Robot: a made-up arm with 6 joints.
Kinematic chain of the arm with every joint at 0, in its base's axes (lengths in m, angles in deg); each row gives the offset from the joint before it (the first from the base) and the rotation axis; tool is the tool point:
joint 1: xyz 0 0 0.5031 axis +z
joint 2: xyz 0 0 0 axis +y
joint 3: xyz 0 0 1.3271 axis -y
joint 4: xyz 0 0 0 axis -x
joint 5: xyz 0.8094 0 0 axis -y
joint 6: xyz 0 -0.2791 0 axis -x
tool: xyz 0 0 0
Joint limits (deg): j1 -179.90..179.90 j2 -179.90..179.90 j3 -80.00..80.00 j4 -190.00..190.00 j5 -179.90..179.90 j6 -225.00..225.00
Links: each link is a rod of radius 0.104 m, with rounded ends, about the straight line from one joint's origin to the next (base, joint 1, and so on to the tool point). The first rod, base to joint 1, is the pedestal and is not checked.
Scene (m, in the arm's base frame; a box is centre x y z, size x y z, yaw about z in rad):
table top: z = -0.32
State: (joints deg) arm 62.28 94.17 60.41 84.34 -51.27 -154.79
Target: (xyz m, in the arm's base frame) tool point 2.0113 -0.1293 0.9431
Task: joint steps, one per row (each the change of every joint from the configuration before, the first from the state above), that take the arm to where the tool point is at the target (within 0.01 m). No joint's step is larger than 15 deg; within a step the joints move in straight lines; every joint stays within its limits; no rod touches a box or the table.
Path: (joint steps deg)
1: -12.69 -6.30 -5.47 -2.55 0.00 0.00
2: -12.69 -6.30 -5.46 -2.54 0.00 0.00
3: -12.69 -6.30 -5.47 -2.55 0.00 0.00
4: -12.69 -6.30 -5.47 -2.55 0.00 0.00
5: -12.69 -6.30 -5.47 -2.54 0.00 0.00

